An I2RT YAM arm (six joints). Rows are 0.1 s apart.
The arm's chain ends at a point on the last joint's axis. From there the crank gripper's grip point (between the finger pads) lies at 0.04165 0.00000 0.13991 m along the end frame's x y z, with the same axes.
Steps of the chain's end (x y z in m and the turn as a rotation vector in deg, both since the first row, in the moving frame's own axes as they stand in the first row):
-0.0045, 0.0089, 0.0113, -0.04, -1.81, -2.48
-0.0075, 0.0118, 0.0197, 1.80, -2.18, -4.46
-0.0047, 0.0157, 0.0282, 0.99, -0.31, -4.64
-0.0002, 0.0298, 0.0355, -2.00, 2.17, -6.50
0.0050, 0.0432, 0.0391, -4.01, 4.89, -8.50
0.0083, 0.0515, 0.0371, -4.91, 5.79, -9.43
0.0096, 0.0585, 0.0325, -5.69, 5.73, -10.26
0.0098, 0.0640, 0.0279, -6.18, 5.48, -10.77
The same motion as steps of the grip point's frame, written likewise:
-0.0090, 0.0073, 0.0125, -0.04, -1.81, -2.48
-0.0131, 0.0044, 0.0211, 1.80, -2.18, -4.46
-0.0057, 0.0099, 0.0284, 0.99, -0.31, -4.64
0.0051, 0.0296, 0.0338, -2.00, 2.17, -6.50
0.0170, 0.0458, 0.0349, -4.01, 4.89, -8.50
0.0225, 0.0553, 0.0320, -4.91, 5.79, -9.43
0.0238, 0.0634, 0.0274, -5.69, 5.73, -10.26
0.0235, 0.0697, 0.0229, -6.18, 5.48, -10.77

